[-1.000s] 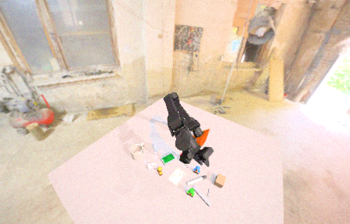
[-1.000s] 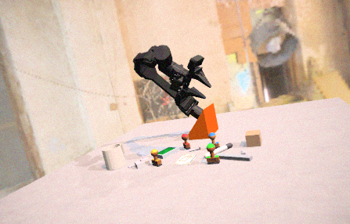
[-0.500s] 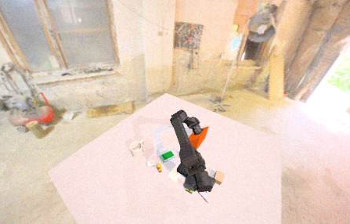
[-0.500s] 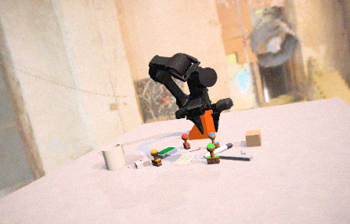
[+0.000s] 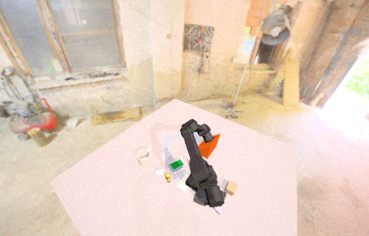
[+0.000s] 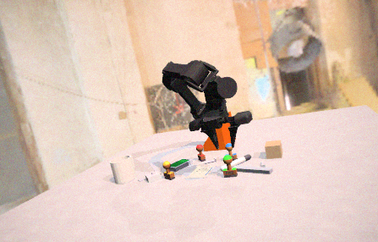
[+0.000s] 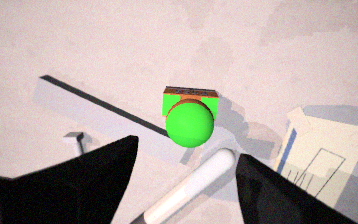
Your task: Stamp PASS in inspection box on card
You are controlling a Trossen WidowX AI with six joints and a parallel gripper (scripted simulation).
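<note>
The green stamp lies 70 mm below my gripper tip. From my gripper tip the other things lie so: white card: 30 mm behind, 130 mm to the right, 90 mm below; marker: 110 mm behind, 10 mm to the right, 80 mm below; grey bar: 40 mm behind, 60 mm to the left, 90 mm below.
</note>
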